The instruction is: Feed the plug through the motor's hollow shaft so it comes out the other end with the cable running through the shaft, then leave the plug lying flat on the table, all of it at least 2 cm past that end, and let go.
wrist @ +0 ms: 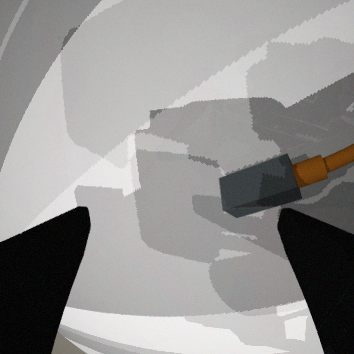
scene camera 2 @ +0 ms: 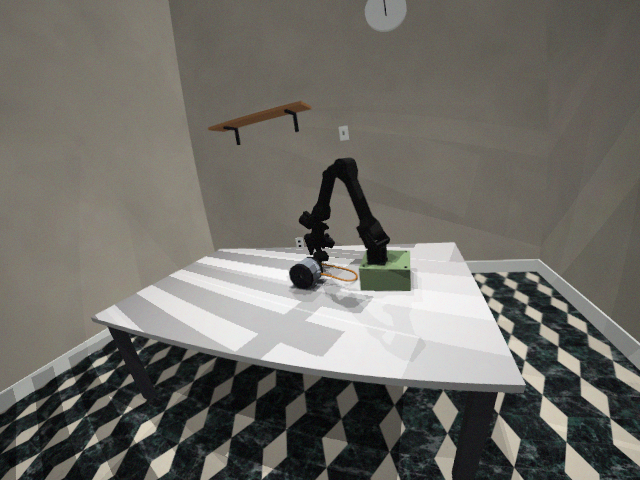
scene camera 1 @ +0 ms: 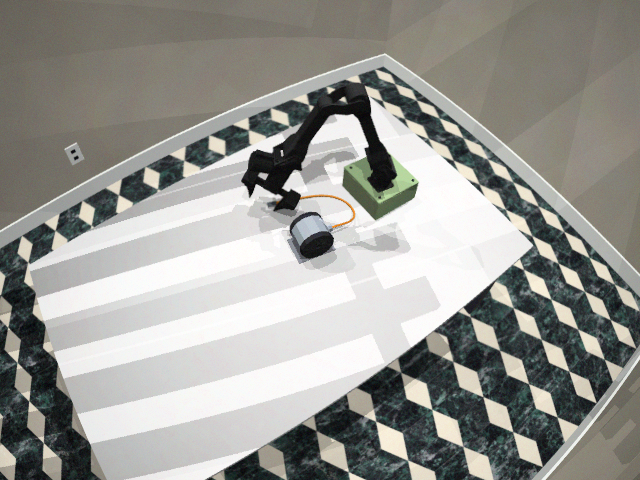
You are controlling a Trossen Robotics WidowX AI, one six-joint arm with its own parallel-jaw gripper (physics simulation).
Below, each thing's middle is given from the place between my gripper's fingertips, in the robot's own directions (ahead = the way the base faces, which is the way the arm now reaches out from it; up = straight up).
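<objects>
The dark grey plug (wrist: 270, 183) is 1 cm below my hand, 1 cm to the left of it and 3 cm behind it.
</objects>
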